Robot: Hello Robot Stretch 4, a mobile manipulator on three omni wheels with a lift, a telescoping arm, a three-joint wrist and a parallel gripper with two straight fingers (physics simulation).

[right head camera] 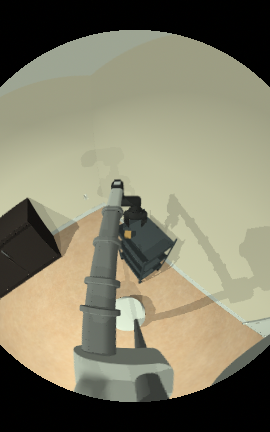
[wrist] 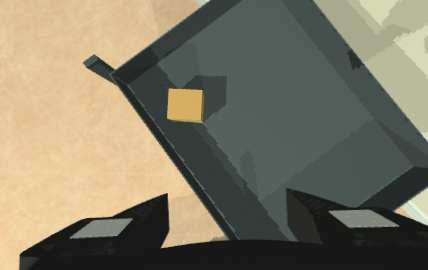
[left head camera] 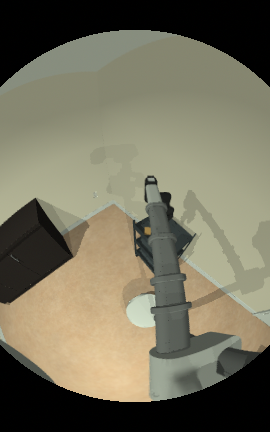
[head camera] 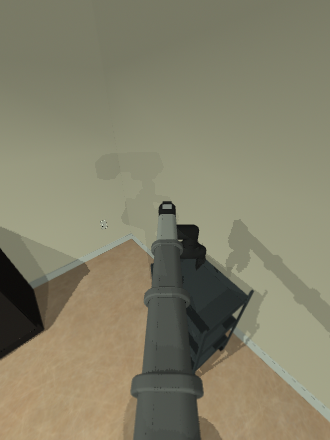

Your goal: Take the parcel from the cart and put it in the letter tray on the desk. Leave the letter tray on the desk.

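Where they show: gripper, fingertip midpoint: (right head camera: 134, 225) (wrist: 227, 209) (head camera: 186, 268); robot's base at its link origin: (right head camera: 126, 312) (left head camera: 144, 309).
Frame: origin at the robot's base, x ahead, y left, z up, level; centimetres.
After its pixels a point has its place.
Note:
The parcel, a small orange-yellow box (left head camera: 147, 230) @(x 68.9, y -2.7, z 68.5 cm) (right head camera: 128, 234) @(x 68.7, y -3.6, z 68.0 cm) (wrist: 185, 105) @(x 70.4, y -2.8, z 68.5 cm), sits on the top shelf of the dark grey cart (head camera: 215, 290) @(x 66.1, y -27.9, z 63.5 cm) (left head camera: 180, 236) @(x 63.6, y -33.8, z 63.5 cm) (right head camera: 155, 238) @(x 67.2, y -28.3, z 63.5 cm) (wrist: 280, 100) @(x 71.5, y -19.6, z 63.5 cm), near one edge. In the head camera view the arm hides the parcel. My gripper (wrist: 227, 209) @(x 59.1, y -8.7, z 92.2 cm) is open and empty, pointing down above the cart's top. In the wrist view the parcel lies ahead of the fingertips and left of their middle, apart from both fingers. In the right head camera view the gripper (right head camera: 135, 223) @(x 59.1, y -8.7, z 92.2 cm) is just beyond the parcel. The desk and letter tray do not show.
A dark cabinet (head camera: 17, 310) @(x 65.6, y 103.6, z 40.0 cm) (left head camera: 37, 250) @(x 48.0, y 122.4, z 56.1 cm) (right head camera: 30, 245) @(x 52.7, y 117.3, z 55.6 cm) stands at the left by the wall. The cart stands near the room's corner, close to the right wall. A round white thing (left head camera: 141, 311) @(x -1.0, y 4.0, z 18.7 cm) (right head camera: 131, 314) @(x -0.8, y -6.0, z 18.7 cm) is on the floor below the arm.

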